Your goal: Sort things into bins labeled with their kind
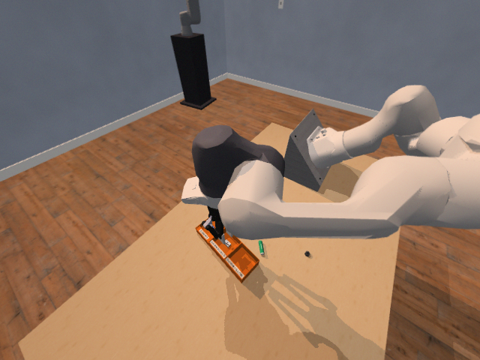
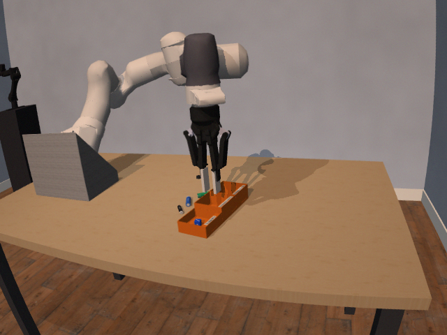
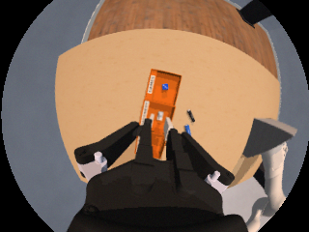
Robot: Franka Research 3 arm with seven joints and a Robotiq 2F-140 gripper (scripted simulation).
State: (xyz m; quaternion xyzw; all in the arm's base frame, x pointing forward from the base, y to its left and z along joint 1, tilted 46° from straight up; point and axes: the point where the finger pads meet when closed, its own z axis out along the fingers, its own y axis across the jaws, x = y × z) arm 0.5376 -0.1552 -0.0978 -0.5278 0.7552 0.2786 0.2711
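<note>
My hand is 11 cm past the black piece, 27 cm to the right of it and 10 cm above it. Also, from my hand: black cylinder 10 cm behind, 1 cm to the left, 10 cm below; white piece 9 cm below; blue cube 2 cm behind, 8 cm to the right, 9 cm below.
</note>
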